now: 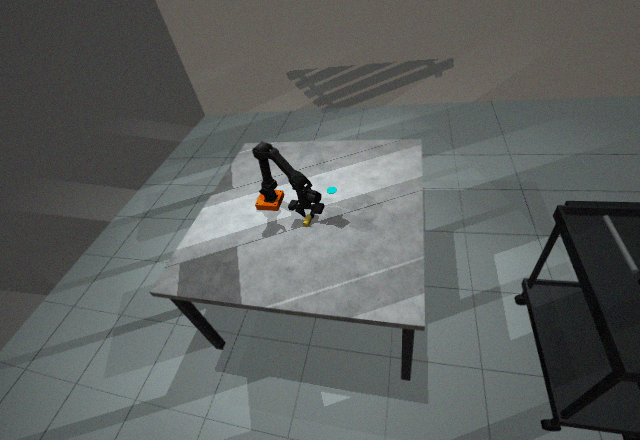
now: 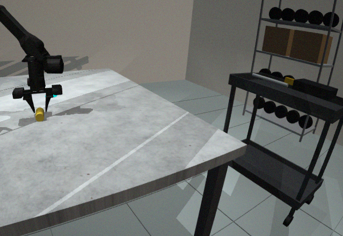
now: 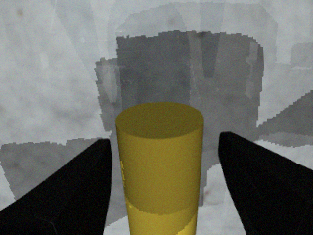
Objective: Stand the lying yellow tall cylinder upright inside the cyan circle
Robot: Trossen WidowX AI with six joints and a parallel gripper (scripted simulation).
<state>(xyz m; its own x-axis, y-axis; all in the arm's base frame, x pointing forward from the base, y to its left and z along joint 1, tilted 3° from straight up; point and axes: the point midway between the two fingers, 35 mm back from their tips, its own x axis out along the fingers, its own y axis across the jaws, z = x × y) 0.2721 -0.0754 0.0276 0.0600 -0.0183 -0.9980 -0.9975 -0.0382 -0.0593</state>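
My gripper tip is 250 mm to the right of the cyan circle, 40 mm short of it and 20 mm above it. The rest, counted from my gripper tip: yellow tall cylinder 20 mm to the right.
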